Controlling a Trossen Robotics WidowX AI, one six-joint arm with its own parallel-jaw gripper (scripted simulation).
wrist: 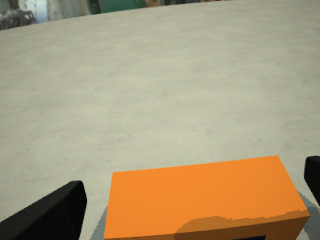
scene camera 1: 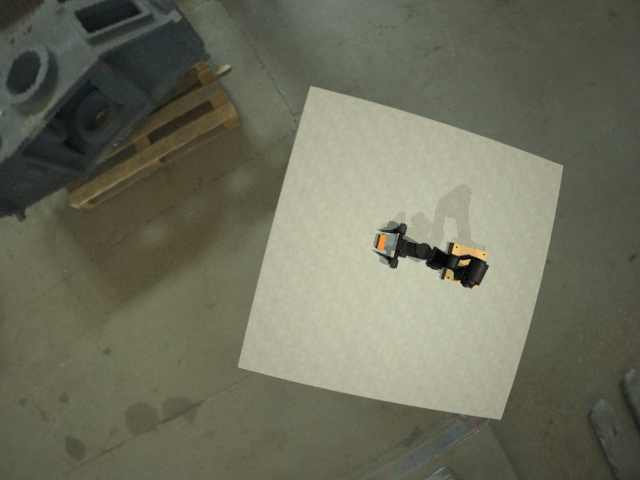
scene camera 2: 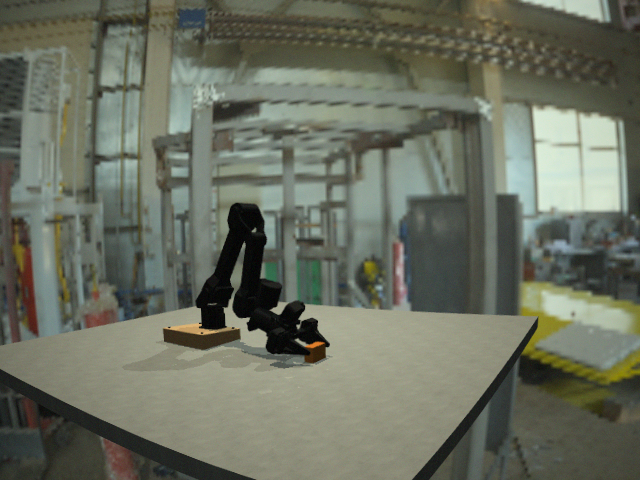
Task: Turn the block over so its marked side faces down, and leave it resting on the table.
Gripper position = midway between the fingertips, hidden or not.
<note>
My gripper [scene camera 2: 319, 349] is open, with nothing in its grasp. Also in view: an orange block [wrist: 257, 191].
My gripper shows as well in the wrist view [wrist: 195, 180].
</note>
